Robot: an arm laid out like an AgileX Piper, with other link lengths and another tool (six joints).
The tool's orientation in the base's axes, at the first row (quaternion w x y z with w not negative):
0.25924 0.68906 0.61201 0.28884
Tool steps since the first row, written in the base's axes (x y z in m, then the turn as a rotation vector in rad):
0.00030 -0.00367 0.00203 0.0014 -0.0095 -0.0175
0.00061 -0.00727 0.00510 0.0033 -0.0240 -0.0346
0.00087 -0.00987 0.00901 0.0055 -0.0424 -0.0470
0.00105 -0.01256 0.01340 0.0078 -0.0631 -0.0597
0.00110 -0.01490 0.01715 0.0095 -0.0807 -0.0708
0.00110 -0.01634 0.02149 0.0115 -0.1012 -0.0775
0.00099 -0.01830 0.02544 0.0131 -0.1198 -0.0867
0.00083 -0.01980 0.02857 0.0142 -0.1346 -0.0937
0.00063 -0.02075 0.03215 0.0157 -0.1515 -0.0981
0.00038 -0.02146 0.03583 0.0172 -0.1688 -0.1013
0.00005 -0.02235 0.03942 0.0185 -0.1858 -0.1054
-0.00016 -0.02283 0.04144 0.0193 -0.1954 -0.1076
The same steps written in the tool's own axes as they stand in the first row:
-0.00346 0.00208 -0.00119 -0.0107 -0.0104 0.0133
-0.00676 0.00490 -0.00310 -0.0264 -0.0195 0.0266
-0.00900 0.00816 -0.00564 -0.0454 -0.0247 0.0369
-0.01130 0.01172 -0.00857 -0.0668 -0.0297 0.0475
-0.01332 0.01469 -0.01114 -0.0851 -0.0343 0.0566
-0.01440 0.01794 -0.01417 -0.1058 -0.0353 0.0628
-0.01604 0.02090 -0.01700 -0.1249 -0.0386 0.0704
-0.01729 0.02319 -0.01930 -0.1401 -0.0411 0.0761
-0.01796 0.02571 -0.02194 -0.1571 -0.0412 0.0803
-0.01839 0.02823 -0.02468 -0.1744 -0.0404 0.0837
-0.01901 0.03066 -0.02743 -0.1915 -0.0404 0.0876
-0.01934 0.03200 -0.02898 -0.2011 -0.0403 0.0897

